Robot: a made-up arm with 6 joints. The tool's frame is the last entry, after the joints.
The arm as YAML. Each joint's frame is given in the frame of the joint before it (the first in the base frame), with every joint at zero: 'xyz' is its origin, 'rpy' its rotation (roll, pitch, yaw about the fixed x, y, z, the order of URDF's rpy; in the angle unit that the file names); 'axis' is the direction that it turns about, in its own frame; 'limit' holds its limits. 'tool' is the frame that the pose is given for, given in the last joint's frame.
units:
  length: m
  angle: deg
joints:
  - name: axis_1
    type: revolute
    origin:
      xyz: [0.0, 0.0, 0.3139]
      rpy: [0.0, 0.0, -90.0]
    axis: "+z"
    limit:
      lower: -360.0
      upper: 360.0
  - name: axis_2
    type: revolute
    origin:
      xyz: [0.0, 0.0, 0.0]
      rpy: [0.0, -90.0, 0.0]
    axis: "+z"
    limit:
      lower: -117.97
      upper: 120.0
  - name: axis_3
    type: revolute
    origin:
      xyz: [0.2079, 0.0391, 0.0]
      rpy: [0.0, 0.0, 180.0]
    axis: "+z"
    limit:
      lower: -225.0
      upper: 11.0
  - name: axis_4
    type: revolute
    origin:
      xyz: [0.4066, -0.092, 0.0]
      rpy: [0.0, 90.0, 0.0]
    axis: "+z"
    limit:
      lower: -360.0
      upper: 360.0
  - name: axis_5
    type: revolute
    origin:
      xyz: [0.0, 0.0, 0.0]
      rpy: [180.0, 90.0, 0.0]
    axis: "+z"
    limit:
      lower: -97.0
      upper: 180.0
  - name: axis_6
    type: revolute
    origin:
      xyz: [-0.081, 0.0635, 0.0]
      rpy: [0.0, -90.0, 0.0]
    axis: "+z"
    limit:
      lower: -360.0
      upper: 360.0
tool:
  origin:
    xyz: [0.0, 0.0, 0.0]
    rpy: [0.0, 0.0, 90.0]
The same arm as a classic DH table. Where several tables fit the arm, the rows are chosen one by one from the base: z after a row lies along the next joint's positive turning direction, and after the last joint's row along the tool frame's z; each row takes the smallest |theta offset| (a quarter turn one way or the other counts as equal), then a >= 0, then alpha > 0; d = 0 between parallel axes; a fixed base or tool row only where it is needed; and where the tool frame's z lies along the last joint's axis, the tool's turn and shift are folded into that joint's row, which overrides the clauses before.
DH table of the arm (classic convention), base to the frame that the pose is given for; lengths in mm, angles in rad. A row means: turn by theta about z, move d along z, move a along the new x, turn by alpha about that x. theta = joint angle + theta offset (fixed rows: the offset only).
axis_1: theta0 0  d 313.9  a 0  alpha -1.5708
axis_2: theta0 -1.3849  d 0  a 211.5  alpha 0
axis_3: theta0 1.3849  d 0  a 92  alpha -1.5708
axis_4: theta0 0  d 406.6  a 0  alpha 1.5708
axis_5: theta0 0  d 0  a 63.5  alpha -1.5708
axis_6: theta0 0  d 81  a 0  alpha 0
Joint limits (rad, base to tool): -6.2832..6.2832 -2.059..2.0944 -3.927..0.192 -6.2832..6.2832 -1.693..3.1416 -6.2832..6.2832

